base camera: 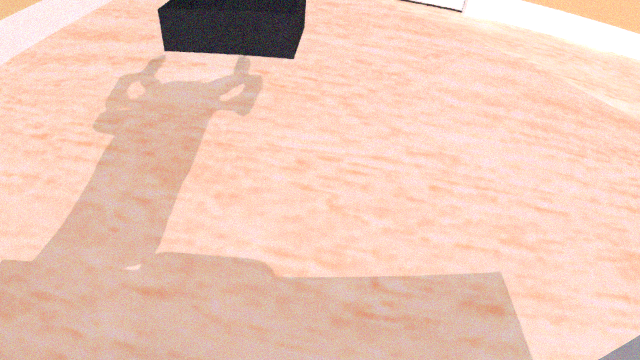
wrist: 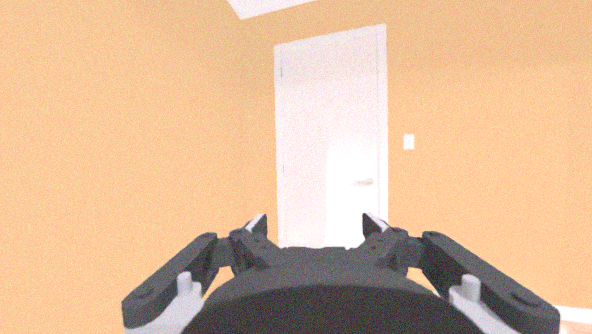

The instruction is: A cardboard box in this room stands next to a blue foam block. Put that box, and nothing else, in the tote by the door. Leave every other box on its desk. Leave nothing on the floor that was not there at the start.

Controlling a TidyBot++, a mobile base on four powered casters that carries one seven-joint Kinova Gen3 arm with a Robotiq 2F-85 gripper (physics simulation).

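Places are measured from the arm's base along level axes (x ahead, y left, z up), in metres.
Where they show: gripper, fingertip midpoint: (wrist: 313, 223).
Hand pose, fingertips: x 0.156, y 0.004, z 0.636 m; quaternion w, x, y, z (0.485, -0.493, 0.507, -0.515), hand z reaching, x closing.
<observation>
Things, the pixels of their centre, and the offset from my fingertips. Level surfaces: height alone.
- black open-topped container, body centre: (base camera: 237, 17) 0.127 m left, 0.786 m ahead, 0.983 m down
- light switch, body centre: (wrist: 408, 141) 0.793 m right, 1.116 m ahead, 0.187 m up
- wood floor, its level: 1.033 m down
A black open-topped container (base camera: 230, 32), which looks like the tote, stands on the floor at the top of the base camera view, left of the middle. Part of it is cut off by the frame's top edge. The white door (wrist: 320, 115) is upright in the middle of the wrist view. My gripper (wrist: 313, 223) is open, its fingers wide apart with no object between them, and it points toward the door. The cardboard box and the blue foam block do not show in either view.
Orange walls (wrist: 150, 125) stand on both sides of the door, with a light switch (wrist: 409, 142) to its right. In the base camera view a white baseboard (base camera: 540, 25) runs along the upper right. The shadow of the arm (base camera: 145, 165) falls on the wood floor (base camera: 400, 175).
</observation>
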